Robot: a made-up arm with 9 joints.
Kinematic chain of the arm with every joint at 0, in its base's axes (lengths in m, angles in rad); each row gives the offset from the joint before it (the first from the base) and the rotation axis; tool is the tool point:
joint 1: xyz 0 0 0.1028 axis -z
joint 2: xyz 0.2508 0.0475 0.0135 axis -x
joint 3: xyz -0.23 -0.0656 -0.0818 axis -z
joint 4: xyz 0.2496 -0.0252 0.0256 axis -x
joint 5: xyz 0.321 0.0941 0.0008 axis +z
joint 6: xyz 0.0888 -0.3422 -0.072 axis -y
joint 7: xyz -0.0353 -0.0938 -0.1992 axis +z
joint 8: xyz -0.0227 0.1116 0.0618 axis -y
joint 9: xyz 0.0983 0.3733 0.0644 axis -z
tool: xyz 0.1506 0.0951 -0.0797
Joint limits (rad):
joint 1: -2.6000..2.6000
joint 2: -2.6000..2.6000
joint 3: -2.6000..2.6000
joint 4: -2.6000..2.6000
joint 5: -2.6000..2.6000
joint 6: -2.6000..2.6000
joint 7: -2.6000..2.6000
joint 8: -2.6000..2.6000
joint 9: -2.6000..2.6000
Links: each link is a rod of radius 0.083 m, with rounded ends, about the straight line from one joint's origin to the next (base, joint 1, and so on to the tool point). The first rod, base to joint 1, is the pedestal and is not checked.
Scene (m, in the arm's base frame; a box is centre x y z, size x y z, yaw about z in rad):
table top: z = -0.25
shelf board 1: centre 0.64 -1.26 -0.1 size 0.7 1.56 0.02 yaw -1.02
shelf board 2: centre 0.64 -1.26 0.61 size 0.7 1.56 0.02 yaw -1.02
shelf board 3: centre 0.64 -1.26 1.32 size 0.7 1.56 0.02 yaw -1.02
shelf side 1: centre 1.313 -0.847 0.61 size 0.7 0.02 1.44 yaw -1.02
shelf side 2: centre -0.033 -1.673 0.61 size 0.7 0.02 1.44 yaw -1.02
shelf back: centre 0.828 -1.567 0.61 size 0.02 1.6 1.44 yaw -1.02
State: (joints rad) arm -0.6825 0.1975 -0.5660 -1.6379 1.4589 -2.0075 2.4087 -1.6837 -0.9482
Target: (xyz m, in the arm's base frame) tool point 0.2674 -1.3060 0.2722
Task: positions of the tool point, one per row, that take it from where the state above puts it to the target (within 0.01 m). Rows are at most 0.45 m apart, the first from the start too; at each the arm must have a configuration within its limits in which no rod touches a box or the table.
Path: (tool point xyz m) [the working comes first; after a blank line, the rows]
Joints at the target: 0.3547 0.1278 0.4616 -1.6919 1.4944 -1.9219 1.6692 -1.5527 -0.9123
Straight joint move there: touches shelf side 1.

1: 1.1753 1.0133 0.1319
2: 1.2826 0.7100 0.2673
3: 1.2882 0.4230 0.3936
4: 1.2130 0.1787 0.4984
5: 1.0837 -0.0087 0.5724
6: 0.9804 -0.4196 0.4528
7: 0.7204 -0.7354 0.3709
8: 0.3835 -0.9111 0.3153
9: 0.0509 -0.9535 0.2722
10: 0.1003 -1.0850 0.2837
11: 0.1735 -1.2042 0.2838
12: 0.2674 -1.3060 0.2722

